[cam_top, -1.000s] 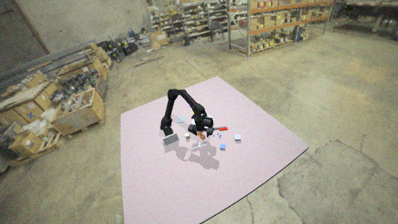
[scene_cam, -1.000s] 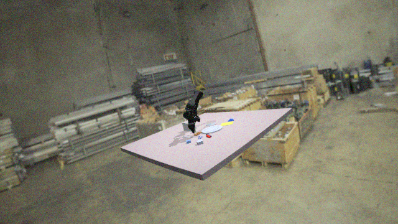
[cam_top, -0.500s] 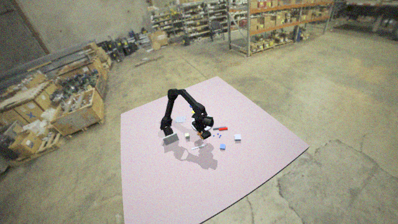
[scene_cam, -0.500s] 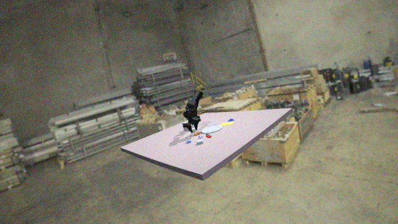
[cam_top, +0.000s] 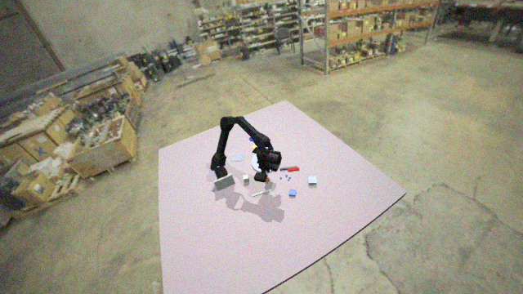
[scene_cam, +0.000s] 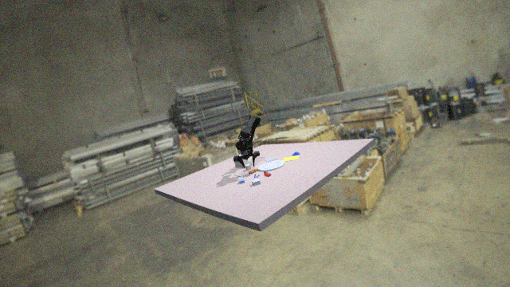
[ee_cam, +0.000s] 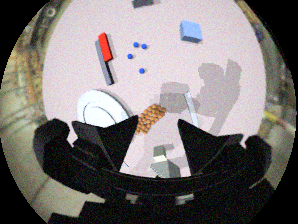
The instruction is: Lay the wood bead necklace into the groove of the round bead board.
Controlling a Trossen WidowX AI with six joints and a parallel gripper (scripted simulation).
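The white stick is 6 cm behind my gripper tip, 6 cm to the right of it and 4 cm below it. The rest, counted from my gripper tip: cream cube 12 cm behind, 6 cm to the left, 3 cm below; then red-handled tool 17 cm ahead, 2 cm to the left, 4 cm below; then blue block 10 cm ahead, 14 cm to the right, 4 cm below.
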